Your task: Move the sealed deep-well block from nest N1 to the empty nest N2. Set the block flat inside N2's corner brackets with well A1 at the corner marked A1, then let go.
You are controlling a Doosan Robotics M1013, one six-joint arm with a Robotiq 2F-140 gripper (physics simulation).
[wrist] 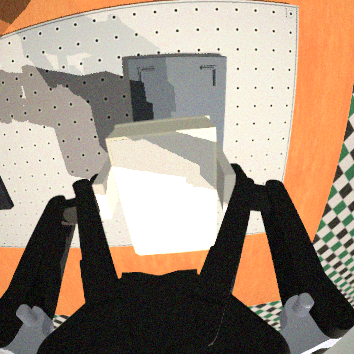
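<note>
The sealed deep-well block, cream-white with a flat pale top, is held between the two finger pads of my gripper in the middle of the wrist view. My gripper is shut on its two sides. A blue-grey nest plate with dark corner brackets at its far corners lies beyond and below the block; I take it for N2. The block overlaps the near part of this nest in the view and hides its near brackets. The block looks raised above the board. Well A1 and the A1 mark cannot be made out.
A white perforated board lies under the nest, on an orange table. Part of a dark object shows at the left edge. Shadows of the arm fall across the board's left side and the nest. A green, black and white checkered floor shows at the right.
</note>
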